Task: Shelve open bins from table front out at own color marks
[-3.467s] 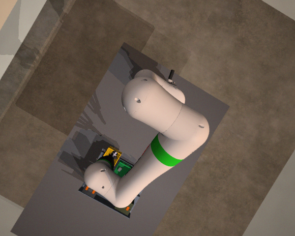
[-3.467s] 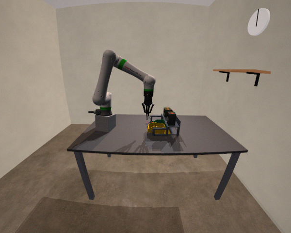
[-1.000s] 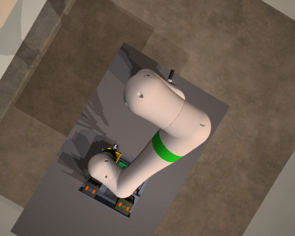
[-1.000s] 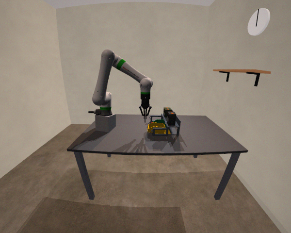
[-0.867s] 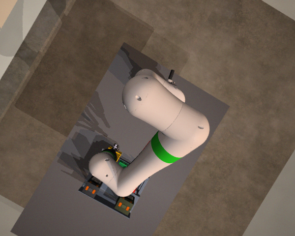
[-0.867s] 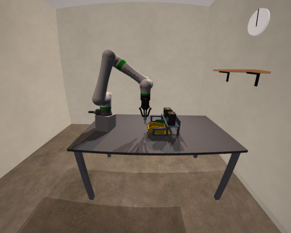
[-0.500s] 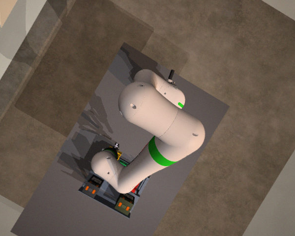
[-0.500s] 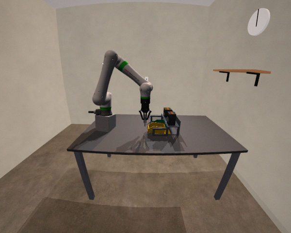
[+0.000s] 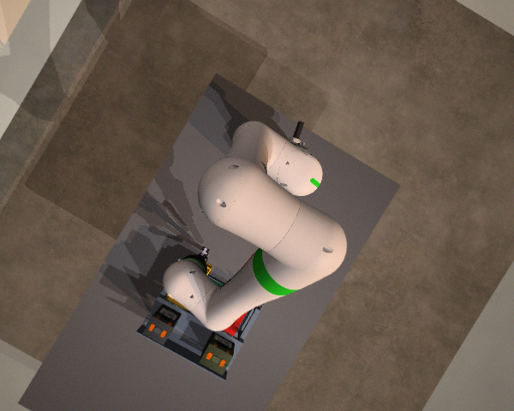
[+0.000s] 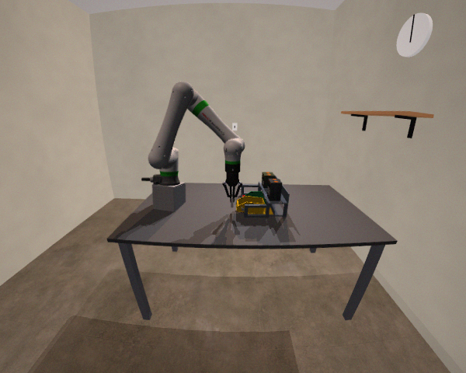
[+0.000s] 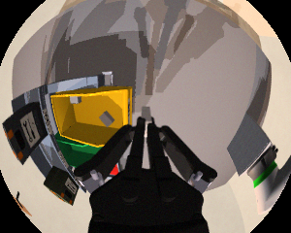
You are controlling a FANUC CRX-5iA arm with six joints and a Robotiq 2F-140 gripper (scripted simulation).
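Right now my hand is 12 cm short of the yellow bin, 2 cm to the left of it and 2 cm above it. Also, from my hand: green bin: 19 cm ahead, 9 cm to the left, 3 cm below; then yellow-marked place: 17 cm ahead, 7 cm below, 3 cm to the right; then red mark: 21 cm ahead, 19 cm to the left, 7 cm below.
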